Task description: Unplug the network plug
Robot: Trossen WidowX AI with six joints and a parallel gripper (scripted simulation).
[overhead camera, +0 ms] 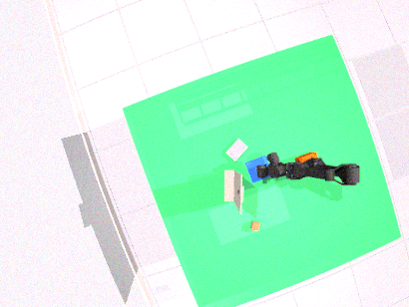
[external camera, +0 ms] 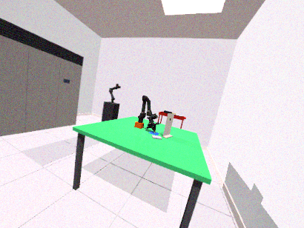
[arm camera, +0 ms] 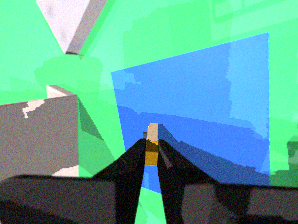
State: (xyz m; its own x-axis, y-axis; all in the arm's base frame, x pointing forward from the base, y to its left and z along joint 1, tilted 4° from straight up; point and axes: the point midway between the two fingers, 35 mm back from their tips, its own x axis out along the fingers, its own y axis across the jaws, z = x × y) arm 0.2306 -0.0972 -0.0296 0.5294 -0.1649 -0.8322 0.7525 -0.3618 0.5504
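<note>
The blue marked square lies 1 cm behind my gripper tip and 2 cm below it. From my gripper tip the other things lie so: flat white tile 5 cm ahead, 15 cm to the right, 2 cm below; yellow network plug right at my gripper tip; upright panel 16 cm ahead, 1 cm to the left, 12 cm above.
</note>
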